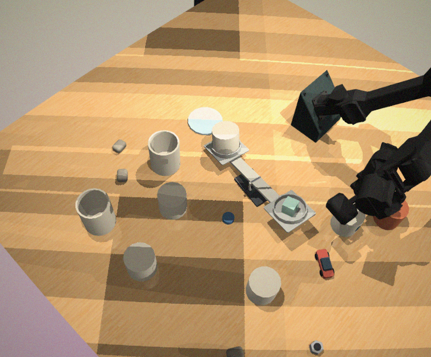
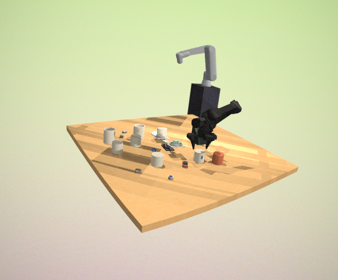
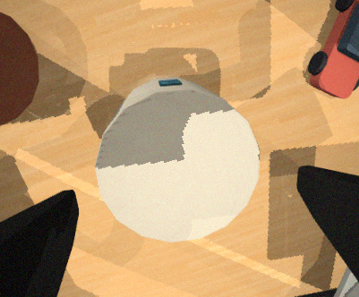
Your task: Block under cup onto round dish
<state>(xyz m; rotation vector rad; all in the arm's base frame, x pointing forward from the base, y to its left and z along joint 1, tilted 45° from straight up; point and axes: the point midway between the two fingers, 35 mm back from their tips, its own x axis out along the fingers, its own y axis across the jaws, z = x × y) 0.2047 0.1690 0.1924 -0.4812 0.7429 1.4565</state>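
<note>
Now: the pale green block 11 cm ahead of my gripper tip, 11 cm to the right of it and 1 cm above it. From my gripper tip the other things lie so: grey balance 9 cm ahead, 23 cm to the right, 4 cm below; red toy car 12 cm ahead, 4 cm to the left, 6 cm below; orange cylinder 9 cm behind, 6 cm to the left, 4 cm below.
</note>
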